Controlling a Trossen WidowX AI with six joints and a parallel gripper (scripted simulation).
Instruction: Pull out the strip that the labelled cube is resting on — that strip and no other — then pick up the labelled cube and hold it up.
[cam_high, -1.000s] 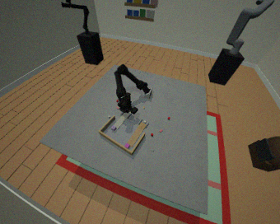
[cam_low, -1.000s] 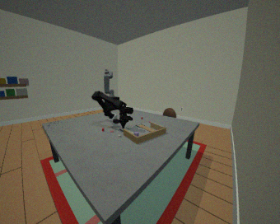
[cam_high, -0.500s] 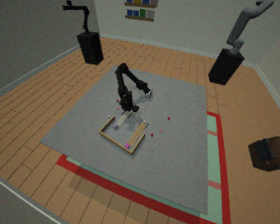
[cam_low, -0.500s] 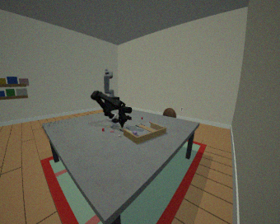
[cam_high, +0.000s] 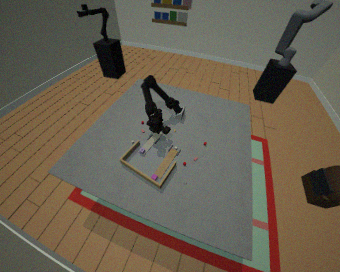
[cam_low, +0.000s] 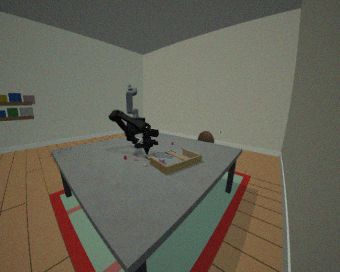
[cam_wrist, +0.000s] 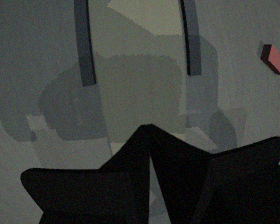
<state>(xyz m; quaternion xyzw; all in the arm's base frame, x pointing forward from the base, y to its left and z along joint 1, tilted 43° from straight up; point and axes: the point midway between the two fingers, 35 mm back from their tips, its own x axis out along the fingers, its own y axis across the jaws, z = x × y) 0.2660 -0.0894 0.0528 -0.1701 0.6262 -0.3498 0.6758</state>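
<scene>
Now: gripper tip 90 mm short of the pale green-grey strip and 30 mm to the left of it. The rest, counted from my gripper tip: cube (200 mm ahead, 50 mm to the right, 20 mm above).
</scene>
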